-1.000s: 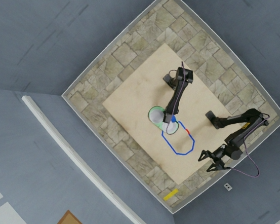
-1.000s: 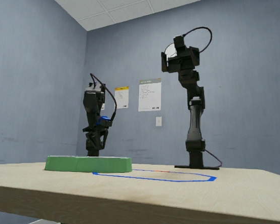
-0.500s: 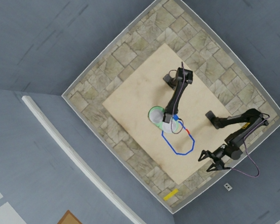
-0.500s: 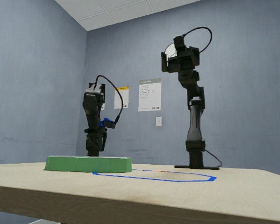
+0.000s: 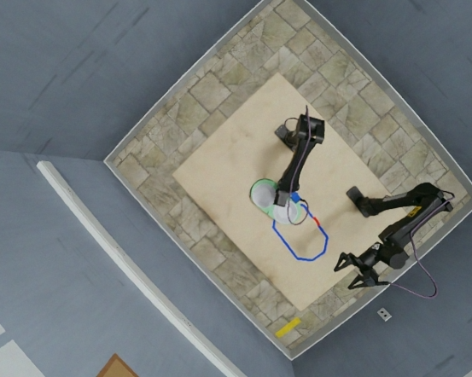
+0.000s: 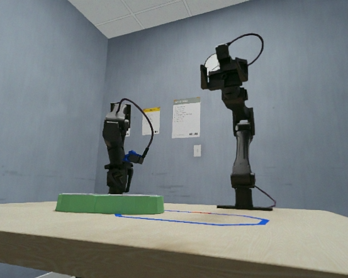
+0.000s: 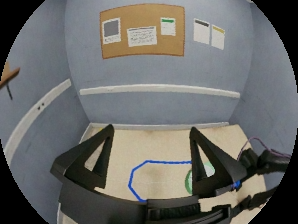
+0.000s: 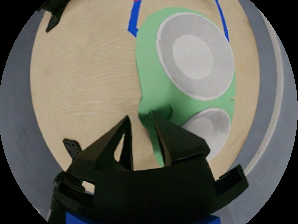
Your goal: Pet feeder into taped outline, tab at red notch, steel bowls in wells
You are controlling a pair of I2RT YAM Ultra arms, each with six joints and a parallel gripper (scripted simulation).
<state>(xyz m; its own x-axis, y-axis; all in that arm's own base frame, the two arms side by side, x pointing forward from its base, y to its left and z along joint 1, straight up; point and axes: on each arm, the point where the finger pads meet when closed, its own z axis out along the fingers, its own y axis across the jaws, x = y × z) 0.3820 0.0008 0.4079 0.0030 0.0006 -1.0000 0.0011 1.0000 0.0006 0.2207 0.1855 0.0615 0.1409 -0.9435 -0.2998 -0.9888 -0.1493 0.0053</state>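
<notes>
Right now my right hand is 8 cm short of the feeder and 4 cm above it.
</notes>
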